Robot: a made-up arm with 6 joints.
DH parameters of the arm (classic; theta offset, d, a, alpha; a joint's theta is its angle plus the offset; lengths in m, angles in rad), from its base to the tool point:
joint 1: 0 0.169 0 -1.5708
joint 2: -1.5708 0 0.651 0
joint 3: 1.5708 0.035 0 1.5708
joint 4: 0 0.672 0 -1.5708
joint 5: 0 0 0 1.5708
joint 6: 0 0.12 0 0
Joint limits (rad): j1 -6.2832..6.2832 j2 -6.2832..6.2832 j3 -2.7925..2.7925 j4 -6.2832..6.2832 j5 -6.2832..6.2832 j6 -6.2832..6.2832
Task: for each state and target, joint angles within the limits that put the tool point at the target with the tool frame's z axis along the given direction. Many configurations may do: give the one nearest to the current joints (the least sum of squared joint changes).
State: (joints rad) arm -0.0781 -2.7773 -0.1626 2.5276 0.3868 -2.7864
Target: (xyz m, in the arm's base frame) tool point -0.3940 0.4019 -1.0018 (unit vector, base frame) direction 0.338 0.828 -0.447
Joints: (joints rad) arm -0.5420 -3.0711 0.7303 1.8203 1.1484 -2.7864
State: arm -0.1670 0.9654 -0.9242 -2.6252 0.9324 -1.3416
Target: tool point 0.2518 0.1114 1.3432 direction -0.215 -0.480 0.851
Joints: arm 0.4389 0.8644 -1.1235 -2.0244 0.3915 -1.3416
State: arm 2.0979 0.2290 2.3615 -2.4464 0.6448 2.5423
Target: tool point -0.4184 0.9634 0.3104 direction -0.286 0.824 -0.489
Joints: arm 1.9519 0.5953 1.5041 -1.9675 0.0444 2.5423
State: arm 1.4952 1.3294 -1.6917 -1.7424 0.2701 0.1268
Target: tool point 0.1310 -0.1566 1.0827 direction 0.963 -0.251 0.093
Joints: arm 1.9702 0.6934 -1.6232 -1.9202 0.9988 0.1268
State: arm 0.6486 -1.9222 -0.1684 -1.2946 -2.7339 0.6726
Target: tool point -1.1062 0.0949 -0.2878 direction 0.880 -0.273 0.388
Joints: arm -0.0762 -2.0515 0.1749 -1.1191 -3.3717 0.6726
